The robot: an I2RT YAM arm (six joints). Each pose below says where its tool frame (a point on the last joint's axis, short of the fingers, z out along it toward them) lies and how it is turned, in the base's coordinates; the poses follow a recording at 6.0 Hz.
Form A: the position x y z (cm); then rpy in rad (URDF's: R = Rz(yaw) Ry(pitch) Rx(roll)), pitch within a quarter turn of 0, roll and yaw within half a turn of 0.
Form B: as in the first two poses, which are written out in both.
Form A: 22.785, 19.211, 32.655, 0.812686, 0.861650, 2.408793
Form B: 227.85, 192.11, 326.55, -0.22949, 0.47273, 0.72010, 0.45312
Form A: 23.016, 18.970, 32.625, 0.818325, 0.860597, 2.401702
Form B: 230.16, 189.70, 326.25, -0.22609, 0.47549, 0.71741, 0.45621
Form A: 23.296, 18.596, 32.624, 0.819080, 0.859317, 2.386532
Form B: 232.96, 185.96, 326.24, -0.22176, 0.47736, 0.71406, 0.46160
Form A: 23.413, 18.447, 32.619, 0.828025, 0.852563, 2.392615
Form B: 234.13, 184.47, 326.19, -0.21833, 0.47937, 0.71497, 0.45973
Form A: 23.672, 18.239, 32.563, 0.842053, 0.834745, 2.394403
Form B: 236.72, 182.39, 325.63, -0.20808, 0.48286, 0.71631, 0.45874
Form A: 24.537, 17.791, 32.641, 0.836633, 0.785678, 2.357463
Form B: 245.37, 177.91, 326.41, -0.17987, 0.48046, 0.72070, 0.46626
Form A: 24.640, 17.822, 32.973, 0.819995, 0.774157, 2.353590
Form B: 246.40, 178.22, 329.73, -0.17798, 0.47374, 0.72644, 0.46496
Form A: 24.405, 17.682, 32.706, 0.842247, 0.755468, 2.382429
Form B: 244.05, 176.82, 327.06, -0.17184, 0.47764, 0.73205, 0.45435
